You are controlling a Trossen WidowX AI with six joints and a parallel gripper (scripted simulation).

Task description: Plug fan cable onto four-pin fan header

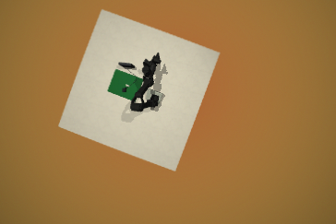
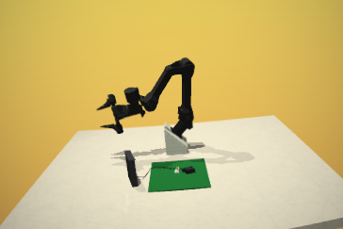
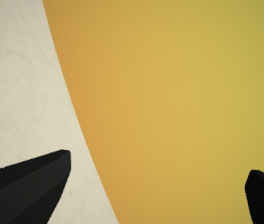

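My gripper tip is 260 mm short of the fan plug, 380 mm to the right of it and 200 mm above it. Round my gripper tip: four-pin fan header 240 mm ahead, 330 mm to the left, 220 mm below; then green board 260 mm ahead, 330 mm to the left, 230 mm below; then black fan 270 mm ahead, 150 mm to the left, 160 mm below.
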